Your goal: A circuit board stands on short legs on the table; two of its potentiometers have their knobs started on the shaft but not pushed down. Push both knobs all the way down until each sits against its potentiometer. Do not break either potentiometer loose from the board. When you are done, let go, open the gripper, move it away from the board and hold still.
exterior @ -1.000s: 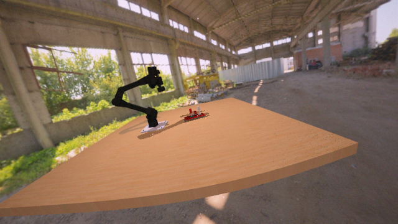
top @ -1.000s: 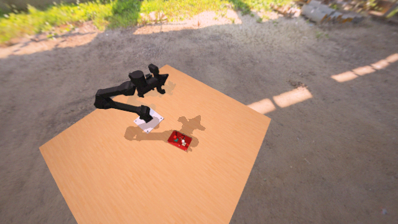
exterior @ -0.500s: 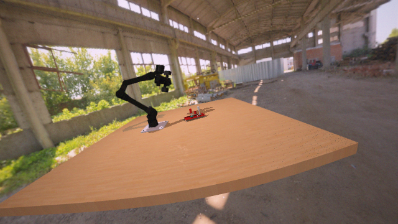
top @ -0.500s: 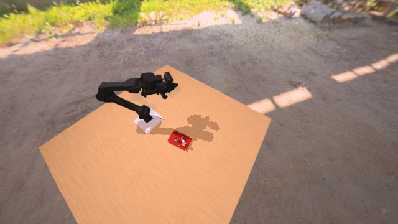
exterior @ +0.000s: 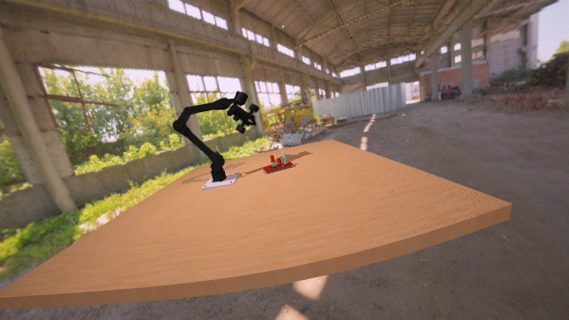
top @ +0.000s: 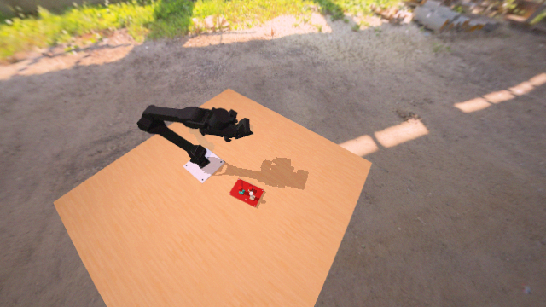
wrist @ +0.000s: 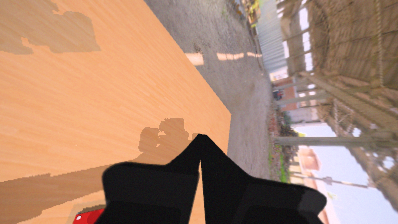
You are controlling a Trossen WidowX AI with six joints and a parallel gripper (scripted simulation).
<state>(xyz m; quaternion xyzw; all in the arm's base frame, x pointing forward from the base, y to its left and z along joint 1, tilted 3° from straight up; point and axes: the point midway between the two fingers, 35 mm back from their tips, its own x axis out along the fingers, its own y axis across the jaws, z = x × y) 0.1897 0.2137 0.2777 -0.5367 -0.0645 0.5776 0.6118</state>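
Now: gripper tip 10 cm short of the red knob, 18 cm to the left of it and 20 cm above it. The rest, counted from my gripper tip: grey knob: 16 cm ahead, 17 cm to the right, 19 cm below.
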